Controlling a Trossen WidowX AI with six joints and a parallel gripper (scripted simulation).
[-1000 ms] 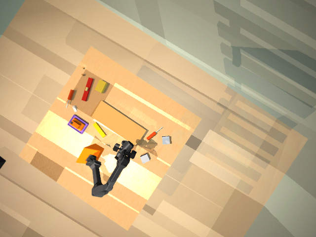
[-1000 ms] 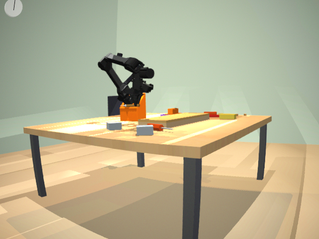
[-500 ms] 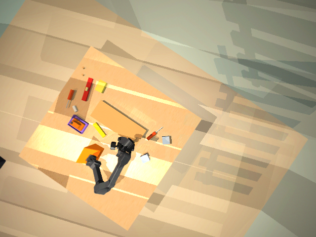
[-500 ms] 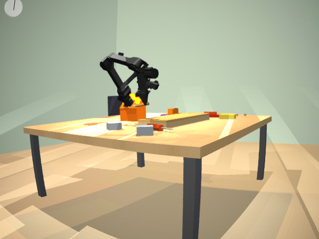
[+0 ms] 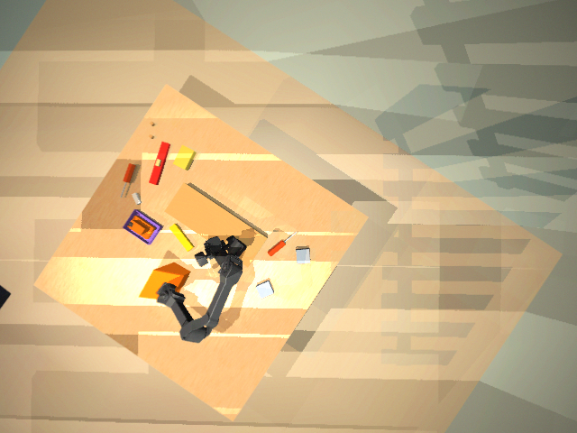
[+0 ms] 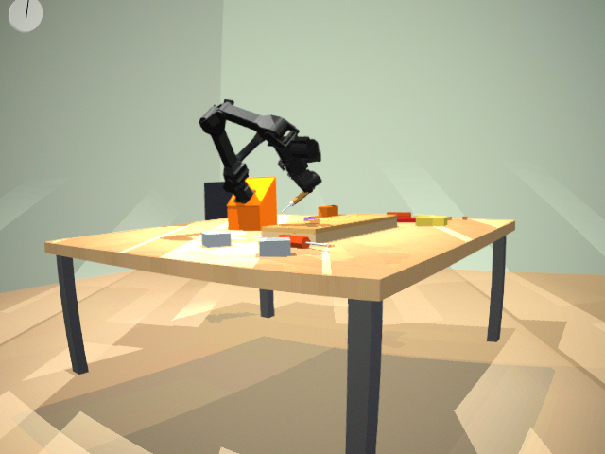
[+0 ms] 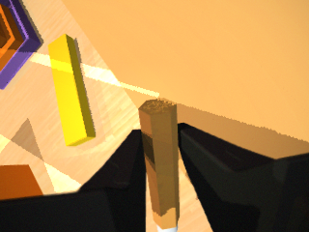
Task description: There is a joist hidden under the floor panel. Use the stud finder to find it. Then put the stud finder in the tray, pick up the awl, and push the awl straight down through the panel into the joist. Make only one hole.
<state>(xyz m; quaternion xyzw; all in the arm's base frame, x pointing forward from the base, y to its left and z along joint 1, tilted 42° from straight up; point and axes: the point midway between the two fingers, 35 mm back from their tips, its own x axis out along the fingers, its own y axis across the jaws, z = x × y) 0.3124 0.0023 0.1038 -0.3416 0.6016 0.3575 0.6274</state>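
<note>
The wooden-handled awl lies 30 mm to the right of my gripper tip, 30 mm below it and 30 mm behind it. From my gripper tip the other things lie so: purple tray 370 mm to the left, 190 mm behind, 120 mm below; then orange stud finder 390 mm to the left, 190 mm behind, 80 mm below; then yellow bar 170 mm to the left, 120 mm below, 110 mm behind.
</note>
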